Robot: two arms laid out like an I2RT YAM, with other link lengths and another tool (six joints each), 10 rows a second.
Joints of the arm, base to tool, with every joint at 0 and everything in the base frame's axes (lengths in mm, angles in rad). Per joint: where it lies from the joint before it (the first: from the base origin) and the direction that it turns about. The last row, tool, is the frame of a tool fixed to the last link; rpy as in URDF.
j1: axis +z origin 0 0 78.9
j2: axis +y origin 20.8 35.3 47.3
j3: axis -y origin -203.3 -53 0
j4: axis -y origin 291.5 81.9 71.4
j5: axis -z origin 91 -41.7 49.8
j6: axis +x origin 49.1 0 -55.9
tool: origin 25 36 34 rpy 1.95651 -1.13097 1.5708
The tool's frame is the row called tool.
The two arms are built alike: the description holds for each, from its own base.
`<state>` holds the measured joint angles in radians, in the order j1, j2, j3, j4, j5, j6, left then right.
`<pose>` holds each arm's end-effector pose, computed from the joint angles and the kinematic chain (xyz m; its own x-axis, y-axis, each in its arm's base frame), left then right.
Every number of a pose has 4 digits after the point.
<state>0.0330 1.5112 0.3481 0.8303 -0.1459 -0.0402 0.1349 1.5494 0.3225 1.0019 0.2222 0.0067</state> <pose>0.3461 0.0817 0.0629 0.2111 0.4641 0.8602 0.6292 -0.7380 0.2438 0.3463 0.0884 0.0683 0.2349 0.4450 0.8641 0.3829 -0.8595 0.3385</pose>
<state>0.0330 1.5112 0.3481 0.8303 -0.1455 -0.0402 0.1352 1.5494 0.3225 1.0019 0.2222 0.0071</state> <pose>0.3461 0.0817 0.0629 0.2113 0.4641 0.8602 0.6289 -0.7382 0.2439 0.3463 0.0885 0.0684 0.2348 0.4447 0.8643 0.3831 -0.8596 0.3382</pose>
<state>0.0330 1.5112 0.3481 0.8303 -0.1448 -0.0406 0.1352 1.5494 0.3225 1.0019 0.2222 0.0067</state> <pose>0.3462 0.0816 0.0629 0.2115 0.4646 0.8599 0.6285 -0.7384 0.2444 0.3463 0.0885 0.0683 0.2348 0.4451 0.8641 0.3832 -0.8594 0.3385</pose>
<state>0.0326 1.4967 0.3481 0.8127 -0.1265 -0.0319 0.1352 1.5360 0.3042 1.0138 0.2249 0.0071</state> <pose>0.3476 0.0800 0.0649 0.2247 0.4584 0.8599 0.6143 -0.7517 0.2402 0.3425 0.0878 0.0687 0.2299 0.4438 0.8661 0.3784 -0.8607 0.3406</pose>
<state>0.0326 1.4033 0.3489 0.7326 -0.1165 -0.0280 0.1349 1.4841 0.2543 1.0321 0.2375 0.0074</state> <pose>0.3511 0.0793 0.0832 0.2178 0.4552 0.8633 0.6029 -0.7584 0.2478 0.3331 0.0854 0.0718 0.2177 0.4406 0.8709 0.3604 -0.8655 0.3478</pose>
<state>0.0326 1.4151 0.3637 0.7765 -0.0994 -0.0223 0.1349 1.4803 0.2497 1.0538 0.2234 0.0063</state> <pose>0.3560 0.0781 0.0918 0.1858 0.4499 0.8735 0.5770 -0.7695 0.2736 0.3319 0.0864 0.0753 0.1938 0.4397 0.8770 0.3655 -0.8619 0.3514</pose>
